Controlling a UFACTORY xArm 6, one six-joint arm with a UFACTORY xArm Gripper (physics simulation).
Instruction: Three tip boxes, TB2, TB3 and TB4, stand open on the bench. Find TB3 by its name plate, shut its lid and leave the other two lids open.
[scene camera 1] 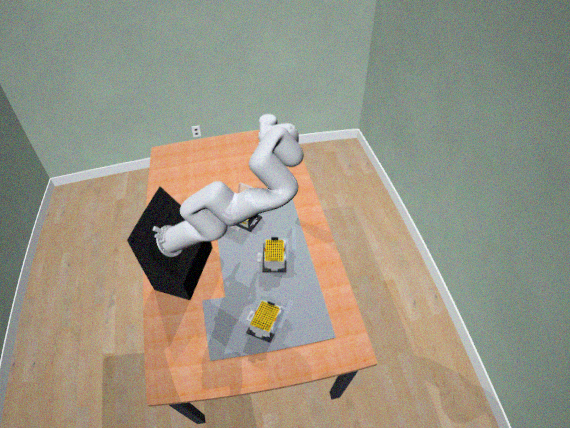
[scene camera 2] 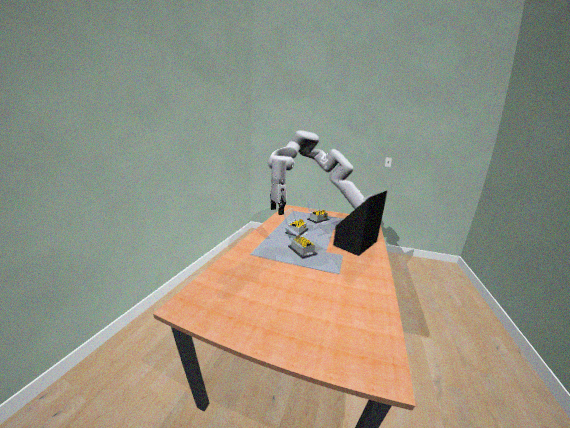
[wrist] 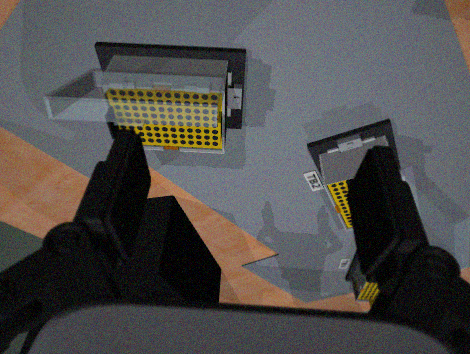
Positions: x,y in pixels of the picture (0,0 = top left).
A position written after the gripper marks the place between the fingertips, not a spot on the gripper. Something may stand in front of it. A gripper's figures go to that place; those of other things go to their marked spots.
Labels:
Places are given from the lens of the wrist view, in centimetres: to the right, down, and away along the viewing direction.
gripper (wrist: pixel 251 162): 1, -1, 13
clear lid (wrist: pixel 126 97): -8, -6, 23
grey mat (wrist: pixel 307 77): 8, -11, 37
The marked spots on the clear lid and the grey mat are 21 cm apart.

